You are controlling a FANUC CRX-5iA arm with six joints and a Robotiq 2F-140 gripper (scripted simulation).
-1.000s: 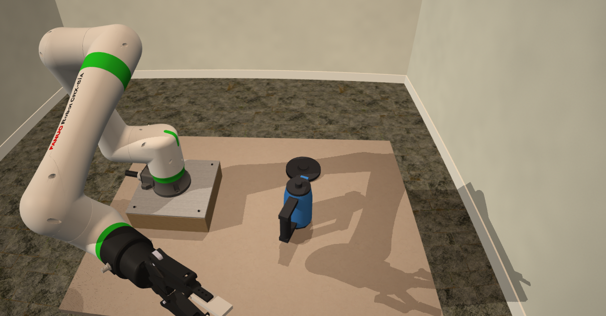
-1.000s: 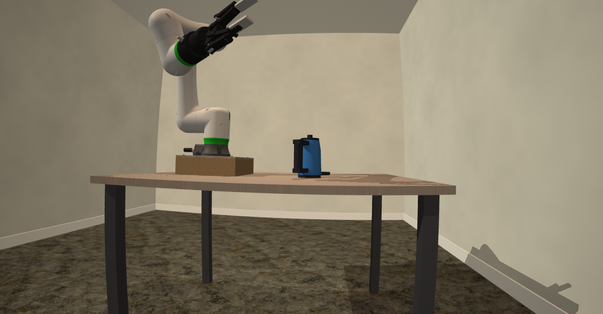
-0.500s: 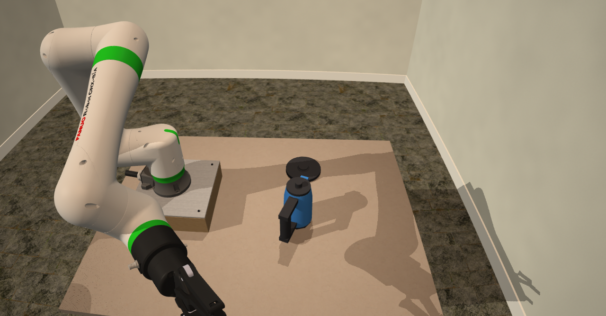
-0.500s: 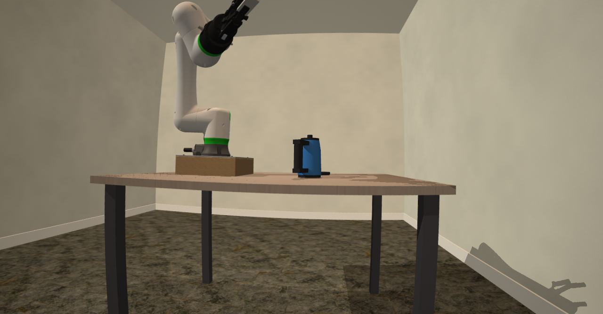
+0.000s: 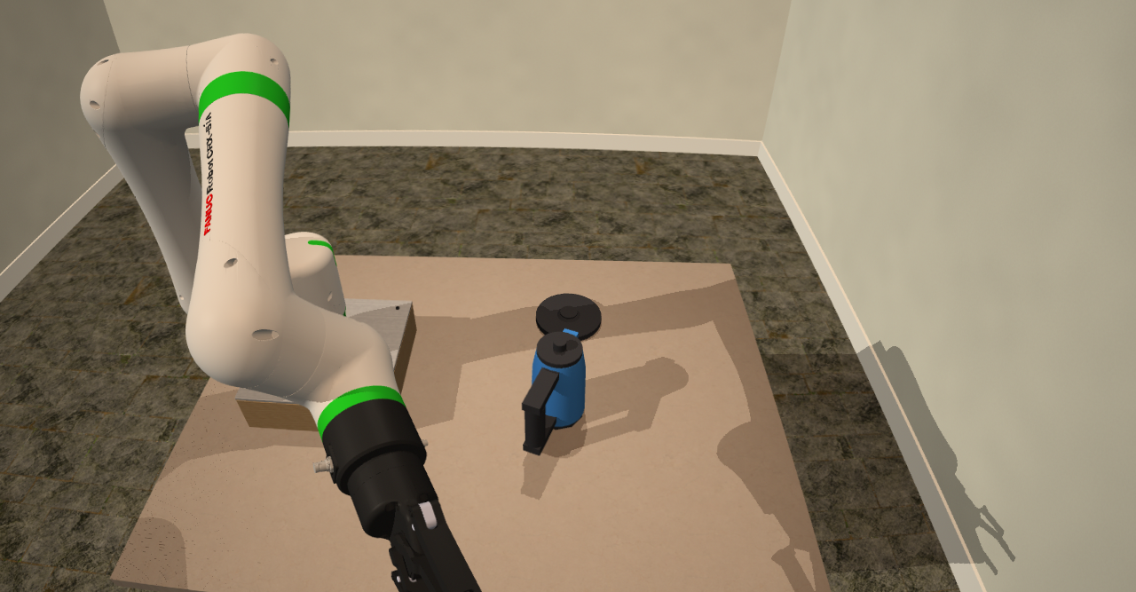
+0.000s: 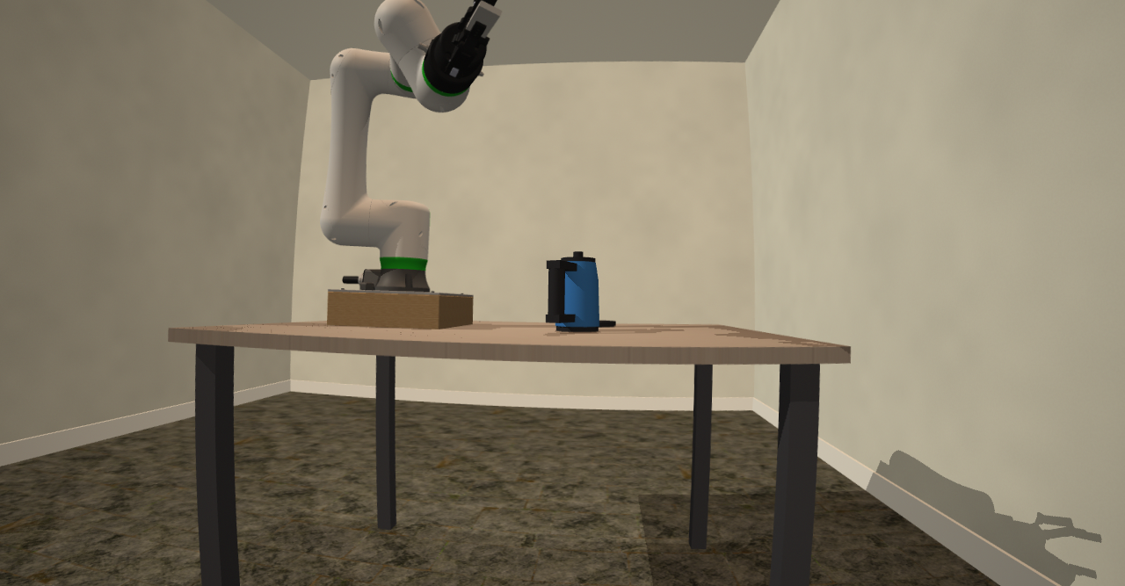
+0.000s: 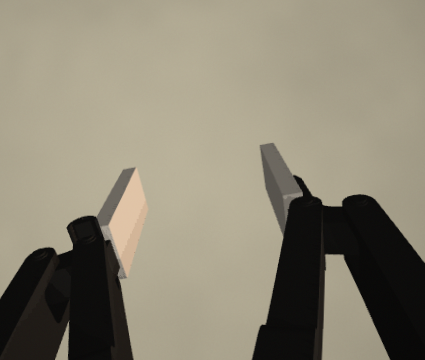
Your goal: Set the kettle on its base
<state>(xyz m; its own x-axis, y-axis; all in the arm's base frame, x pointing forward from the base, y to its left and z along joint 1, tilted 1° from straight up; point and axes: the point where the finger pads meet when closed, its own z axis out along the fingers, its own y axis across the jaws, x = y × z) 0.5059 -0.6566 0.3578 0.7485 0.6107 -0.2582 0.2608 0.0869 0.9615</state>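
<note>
Now: the blue kettle 3 cm behind my hand, 62 cm to the left of it and 34 cm below it. From my hand the other things lie so: round black base 4 cm behind, 91 cm to the left, 43 cm below.
</note>
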